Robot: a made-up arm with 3 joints.
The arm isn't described. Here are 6 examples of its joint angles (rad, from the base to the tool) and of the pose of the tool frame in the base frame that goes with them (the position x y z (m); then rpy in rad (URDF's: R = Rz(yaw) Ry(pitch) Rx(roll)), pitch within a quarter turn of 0, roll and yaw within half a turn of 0).
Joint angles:
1: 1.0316 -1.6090 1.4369
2: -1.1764 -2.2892 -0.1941
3: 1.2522 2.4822 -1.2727
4: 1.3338 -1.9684 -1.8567
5: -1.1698 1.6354 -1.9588
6: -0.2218 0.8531 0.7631
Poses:
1: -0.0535 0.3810 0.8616 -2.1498 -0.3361 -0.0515
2: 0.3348 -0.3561 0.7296 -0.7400 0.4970 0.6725
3: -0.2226 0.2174 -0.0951 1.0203 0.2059 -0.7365
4: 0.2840 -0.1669 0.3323 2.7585 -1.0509 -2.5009
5: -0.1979 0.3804 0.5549 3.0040 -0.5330 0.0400
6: -0.3153 0.0724 0.9853 -1.6412 0.3915 -3.0741
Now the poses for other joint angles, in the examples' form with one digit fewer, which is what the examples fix.
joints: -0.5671 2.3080 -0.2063
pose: -0.230 0.294 0.973 -2.255 0.446 1.230
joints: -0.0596 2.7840 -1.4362
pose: 0.065 0.543 0.341 2.287 0.511 -0.590
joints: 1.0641 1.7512 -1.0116
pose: -0.503 0.314 0.203 0.712 0.968 -0.875
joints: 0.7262 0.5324 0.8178
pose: -0.236 0.498 0.817 -0.864 -0.230 -2.565
